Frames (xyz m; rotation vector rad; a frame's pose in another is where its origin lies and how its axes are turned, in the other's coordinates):
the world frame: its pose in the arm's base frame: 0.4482 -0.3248 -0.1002 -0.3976 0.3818 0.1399
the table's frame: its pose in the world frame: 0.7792 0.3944 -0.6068 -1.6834 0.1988 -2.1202
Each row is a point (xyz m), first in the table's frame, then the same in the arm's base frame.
Working: the table's frame: its pose in the arm's base frame: 0.8804 -0.1631 -1.0583 -2.2510 -0.2418 -1.8018

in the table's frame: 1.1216 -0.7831 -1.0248
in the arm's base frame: -0.0468 0.2565 0.3149
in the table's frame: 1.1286 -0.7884 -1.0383
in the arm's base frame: -0.0593 0.2575 0.3250
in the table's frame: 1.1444 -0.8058 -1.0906
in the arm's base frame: -0.1095 0.2584 0.3527
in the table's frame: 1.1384 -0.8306 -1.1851
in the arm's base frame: -0.2060 0.2545 0.3685
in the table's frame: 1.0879 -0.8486 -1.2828
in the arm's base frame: -0.3135 0.2442 0.3410
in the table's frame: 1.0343 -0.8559 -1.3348
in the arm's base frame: -0.3760 0.2373 0.3001
